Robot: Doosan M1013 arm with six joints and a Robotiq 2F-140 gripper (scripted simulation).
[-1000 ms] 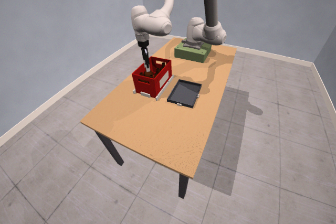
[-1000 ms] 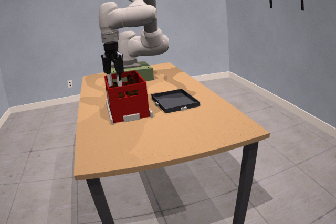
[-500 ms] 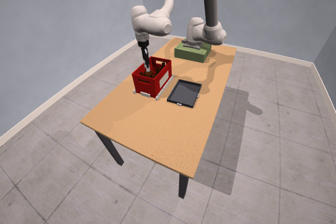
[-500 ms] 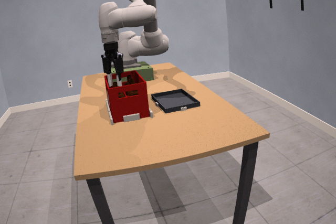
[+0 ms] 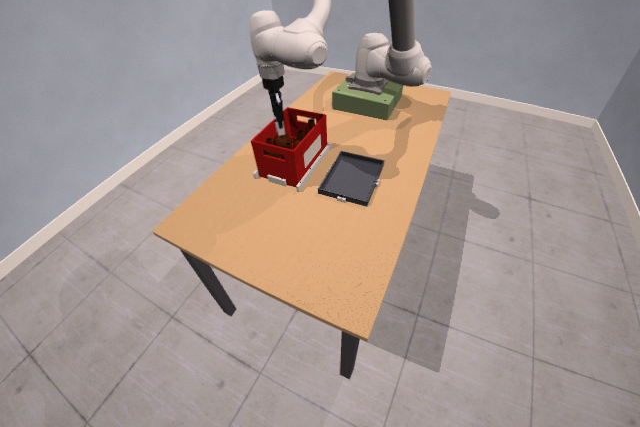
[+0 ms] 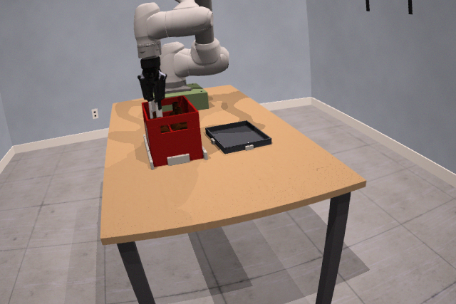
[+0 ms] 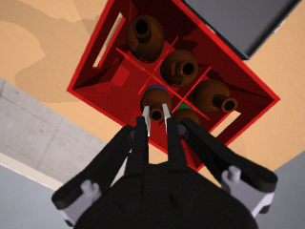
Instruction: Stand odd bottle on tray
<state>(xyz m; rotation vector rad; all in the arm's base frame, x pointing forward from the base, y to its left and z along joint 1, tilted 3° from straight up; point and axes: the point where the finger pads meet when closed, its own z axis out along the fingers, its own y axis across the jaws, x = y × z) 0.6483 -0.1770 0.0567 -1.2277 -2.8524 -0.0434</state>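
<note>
My gripper is now 50 mm to the right of the red crate and 90 mm above it. From my hand the other things lie so: dark grey tray (10 mm ahead, 310 mm to the left, 160 mm below); glass bottle (90 mm ahead, 90 mm below).
</note>
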